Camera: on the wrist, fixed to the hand. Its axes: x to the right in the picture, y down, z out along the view.
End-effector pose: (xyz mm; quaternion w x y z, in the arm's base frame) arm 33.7 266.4 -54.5 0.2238 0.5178 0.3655 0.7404
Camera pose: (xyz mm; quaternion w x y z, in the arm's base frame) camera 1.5 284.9 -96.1 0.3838 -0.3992 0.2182 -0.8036
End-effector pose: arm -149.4 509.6 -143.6 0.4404 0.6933 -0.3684 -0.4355
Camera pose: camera -113.6 534.7 -178.3 0.7889 0.1934 -0.5693 0.1267
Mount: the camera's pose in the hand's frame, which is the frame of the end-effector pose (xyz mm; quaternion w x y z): -0.3 -45.4 -32.4 0.6361 -0.1672 0.2120 0.7229
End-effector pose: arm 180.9 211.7 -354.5 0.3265 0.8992 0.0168 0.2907
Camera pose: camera 170.6 266.0 -361.7 0.1443 0.4679 -0.6187 0.6144
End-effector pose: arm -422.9 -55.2 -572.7 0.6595 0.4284 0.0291 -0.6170
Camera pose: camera -445.2 -29.7 -617.0 0.9309 0.3141 -0.0482 0.1800
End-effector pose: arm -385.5 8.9 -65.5 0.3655 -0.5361 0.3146 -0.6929
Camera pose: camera -424.7 34.9 -35.4 0.5770 -0.0278 0.7809 -0.2376
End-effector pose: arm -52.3 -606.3 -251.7 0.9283 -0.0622 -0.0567 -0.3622
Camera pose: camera -81.4 -644.3 -280.3 0.8539 -0.1590 0.2662 0.4180
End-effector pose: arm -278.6 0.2 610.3 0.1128 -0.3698 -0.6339 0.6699
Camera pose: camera -272.1 32.6 655.2 0.3399 0.8543 0.2240 -0.3233
